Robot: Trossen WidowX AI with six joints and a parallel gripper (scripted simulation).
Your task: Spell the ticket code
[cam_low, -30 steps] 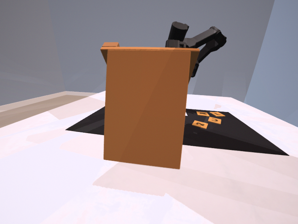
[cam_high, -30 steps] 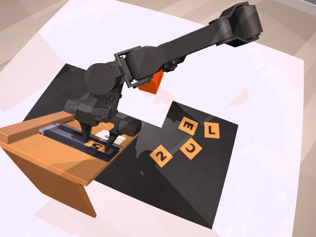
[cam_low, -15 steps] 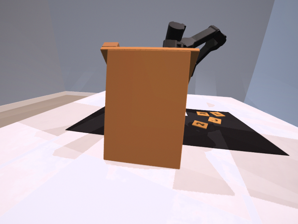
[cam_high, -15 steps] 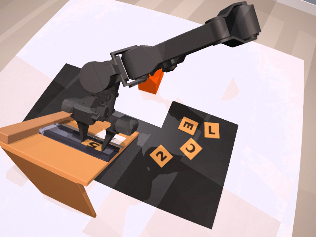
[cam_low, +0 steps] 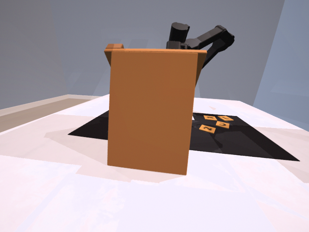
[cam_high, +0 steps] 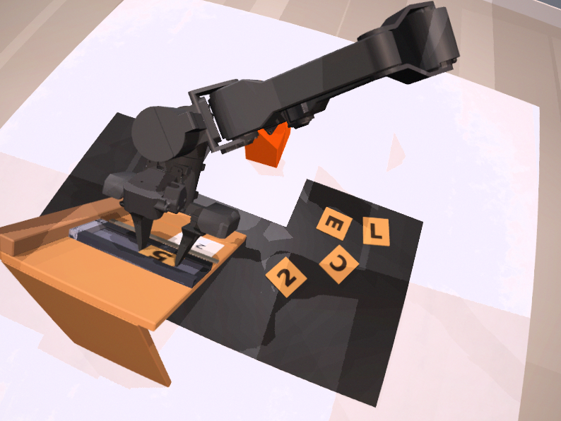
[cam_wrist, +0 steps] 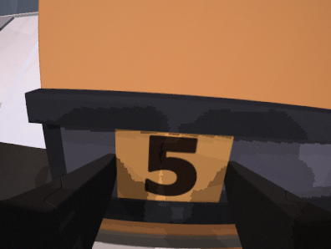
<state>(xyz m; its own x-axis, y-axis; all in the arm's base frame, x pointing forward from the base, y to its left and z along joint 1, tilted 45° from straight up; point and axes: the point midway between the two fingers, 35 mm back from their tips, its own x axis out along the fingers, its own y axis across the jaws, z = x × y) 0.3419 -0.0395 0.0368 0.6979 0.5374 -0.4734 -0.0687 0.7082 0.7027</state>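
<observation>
Now: the white ticket 8 cm below my gripper tip, 6 cm behind it and 1 cm to the left of it. Also, from my gripper tip: tile marked 5 (right at my gripper tip); black mat (18 cm below, 16 cm behind, 1 cm to the left); tile marked 2 (18 cm below, 17 cm to the left, 10 cm behind).
</observation>
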